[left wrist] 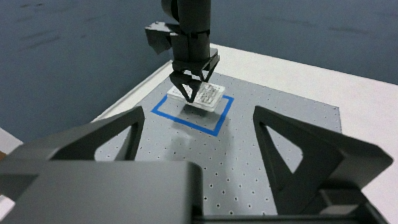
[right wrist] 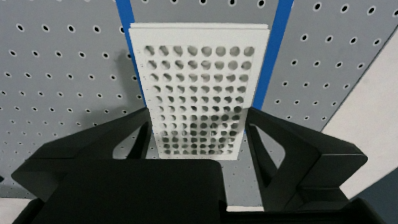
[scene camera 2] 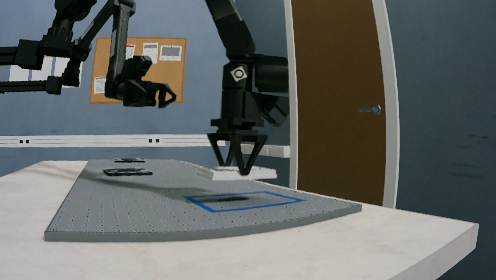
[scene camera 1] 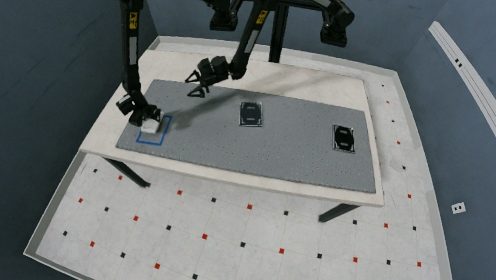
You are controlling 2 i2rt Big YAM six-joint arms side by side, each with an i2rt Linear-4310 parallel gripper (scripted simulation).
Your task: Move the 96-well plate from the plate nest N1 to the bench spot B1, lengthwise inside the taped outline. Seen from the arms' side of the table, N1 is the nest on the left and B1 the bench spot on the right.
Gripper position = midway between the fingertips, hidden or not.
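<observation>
A white 96-well plate [scene camera 2: 226, 173], [left wrist: 209, 95], [right wrist: 198, 79] is visible to me. So is my left gripper [scene camera 2: 161, 96], [left wrist: 198, 111]. Then there is my right gripper, which I find at [scene camera 2: 234, 173], at [left wrist: 197, 92] and at [right wrist: 198, 111].
</observation>
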